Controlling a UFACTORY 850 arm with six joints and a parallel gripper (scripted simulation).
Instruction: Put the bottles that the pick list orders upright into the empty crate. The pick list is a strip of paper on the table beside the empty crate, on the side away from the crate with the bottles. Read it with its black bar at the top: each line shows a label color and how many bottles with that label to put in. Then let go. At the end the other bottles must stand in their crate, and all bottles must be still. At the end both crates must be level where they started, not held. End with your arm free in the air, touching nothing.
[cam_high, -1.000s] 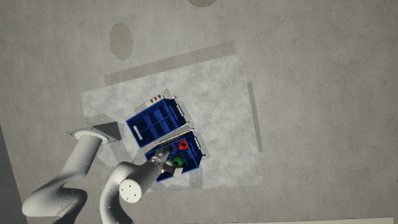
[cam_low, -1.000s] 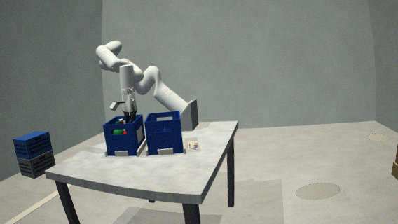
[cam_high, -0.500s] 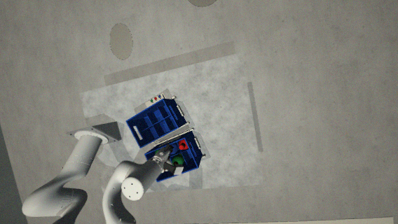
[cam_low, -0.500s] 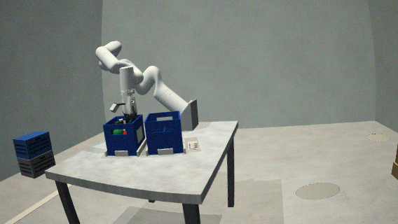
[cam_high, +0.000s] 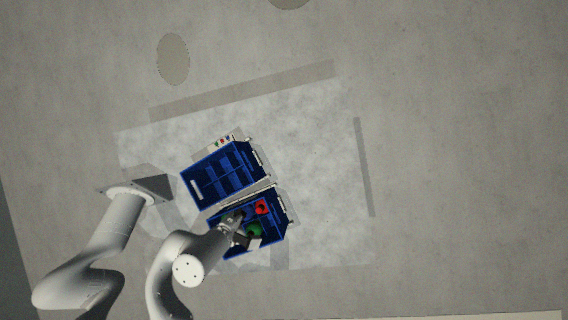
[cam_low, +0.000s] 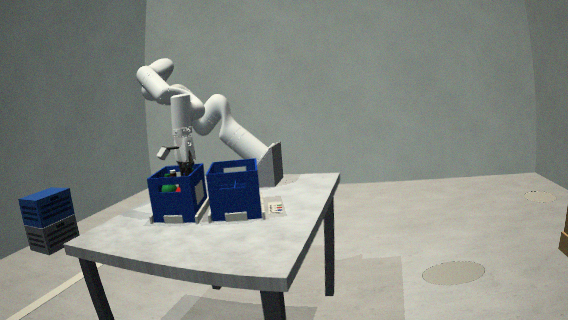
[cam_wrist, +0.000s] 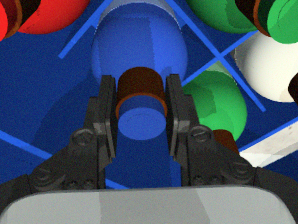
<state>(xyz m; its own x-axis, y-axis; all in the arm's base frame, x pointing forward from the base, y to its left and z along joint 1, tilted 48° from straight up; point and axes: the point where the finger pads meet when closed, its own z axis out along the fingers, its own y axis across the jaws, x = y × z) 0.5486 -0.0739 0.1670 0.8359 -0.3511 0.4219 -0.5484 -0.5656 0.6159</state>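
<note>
My gripper is now 70 mm above the blue-label bottle. From my hand the other things lie so: red-label bottle: 90 mm ahead, 70 mm below, 20 mm to the left; then green-label bottle: 90 mm behind, 70 mm below, 20 mm to the right; then white-label bottle: 100 mm to the right, 70 mm below, 70 mm behind.
</note>
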